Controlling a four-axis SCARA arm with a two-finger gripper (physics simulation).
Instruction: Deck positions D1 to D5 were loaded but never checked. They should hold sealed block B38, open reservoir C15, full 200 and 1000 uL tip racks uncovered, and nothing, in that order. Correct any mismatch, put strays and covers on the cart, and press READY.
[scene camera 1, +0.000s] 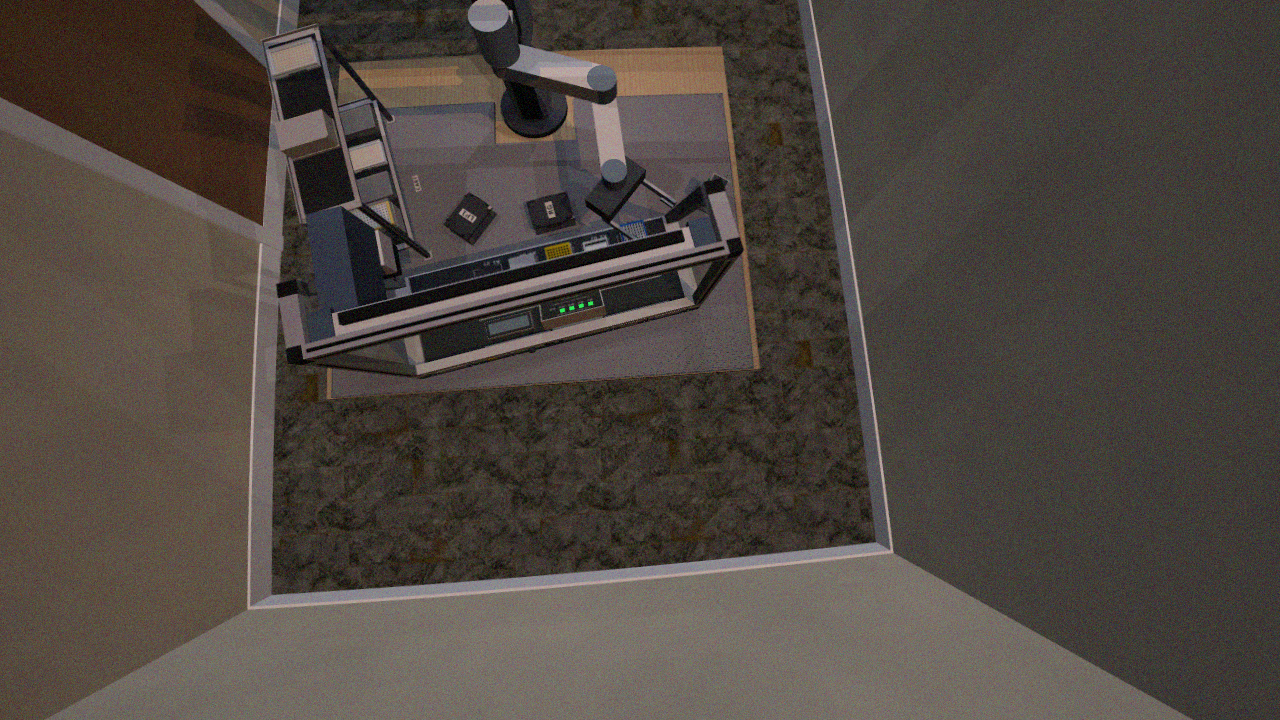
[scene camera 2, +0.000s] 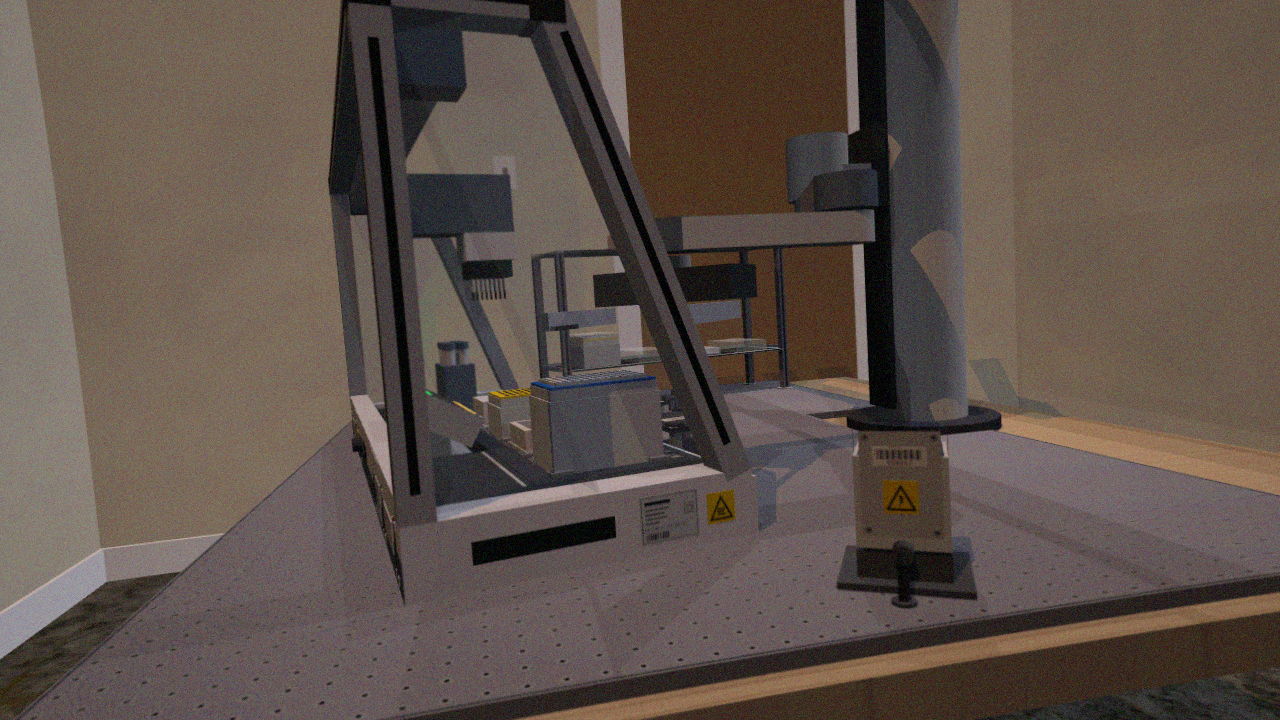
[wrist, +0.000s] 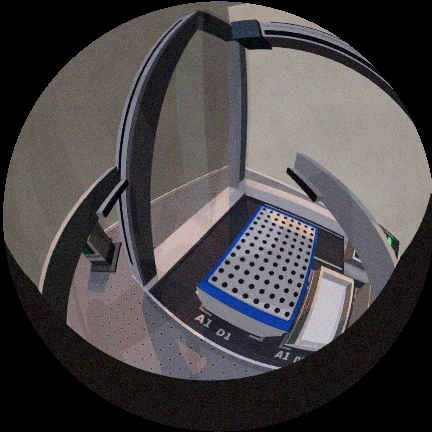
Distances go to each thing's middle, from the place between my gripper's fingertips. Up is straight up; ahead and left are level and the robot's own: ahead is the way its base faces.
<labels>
Right now the open reservoir (wrist: 322, 317) is 190 mm to the right of my hand, 150 mm below it and 40 mm ahead of it. Also, from my hand: dark plate marked RG (scene camera 1: 548, 210) 350 mm to the right, 170 mm below, 160 mm behind; then pipette head (scene camera 1: 388, 252) 760 mm to the right, 120 mm above, 110 mm ahead.
</labels>
